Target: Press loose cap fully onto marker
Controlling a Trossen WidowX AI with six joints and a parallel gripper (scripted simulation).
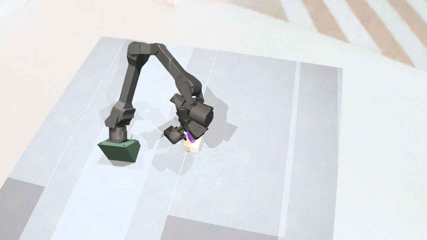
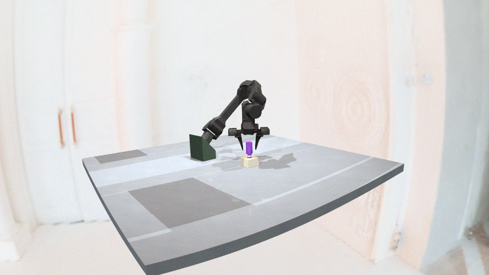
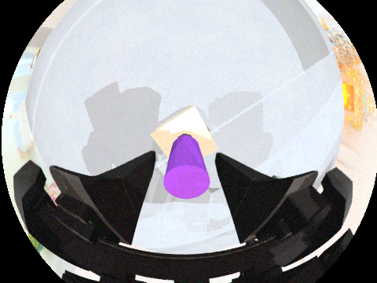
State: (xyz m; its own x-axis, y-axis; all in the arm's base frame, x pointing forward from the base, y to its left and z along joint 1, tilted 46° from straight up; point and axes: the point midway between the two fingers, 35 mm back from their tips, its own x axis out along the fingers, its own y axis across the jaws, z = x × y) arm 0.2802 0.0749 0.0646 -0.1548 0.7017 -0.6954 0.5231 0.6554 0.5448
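The purple cap is 1 cm above my gripper tip. From my gripper tip the other things lie so: cream holder block (6 cm below).
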